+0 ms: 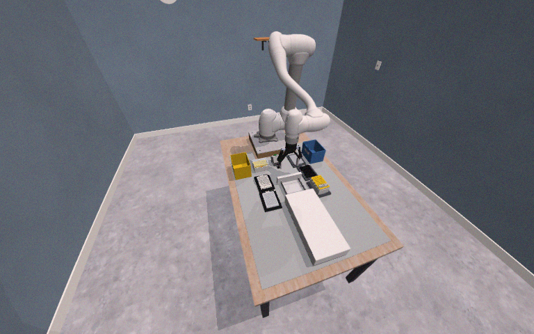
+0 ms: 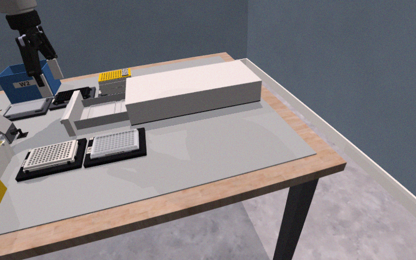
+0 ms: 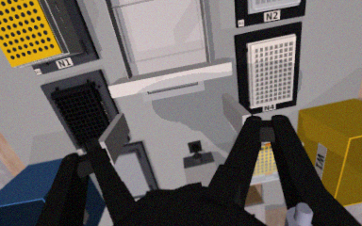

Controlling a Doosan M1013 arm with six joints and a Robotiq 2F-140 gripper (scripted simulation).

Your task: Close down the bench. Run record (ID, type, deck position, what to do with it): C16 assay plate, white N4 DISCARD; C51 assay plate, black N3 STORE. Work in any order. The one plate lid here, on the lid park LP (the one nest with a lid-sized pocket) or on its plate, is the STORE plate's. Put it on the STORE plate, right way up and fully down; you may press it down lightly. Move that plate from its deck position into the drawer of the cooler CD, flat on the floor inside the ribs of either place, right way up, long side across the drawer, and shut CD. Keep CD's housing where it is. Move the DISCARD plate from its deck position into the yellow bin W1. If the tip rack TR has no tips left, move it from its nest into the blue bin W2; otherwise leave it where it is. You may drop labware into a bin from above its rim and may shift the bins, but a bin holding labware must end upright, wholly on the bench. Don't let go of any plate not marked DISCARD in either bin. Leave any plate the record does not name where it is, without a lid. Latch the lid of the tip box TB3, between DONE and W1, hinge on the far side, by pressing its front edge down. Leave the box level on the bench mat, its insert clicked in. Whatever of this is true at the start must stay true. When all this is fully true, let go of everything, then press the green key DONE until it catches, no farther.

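Now: the grey plate lid 210 mm behind my hand, 130 mm to the left of it and 130 mm below it. Also, from my hand: cooler drawer 140 mm ahead, 10 mm to the left, 130 mm below; then black plate 40 mm behind, 180 mm to the left, 130 mm below; then white plate 10 mm ahead, 190 mm to the right, 130 mm below.
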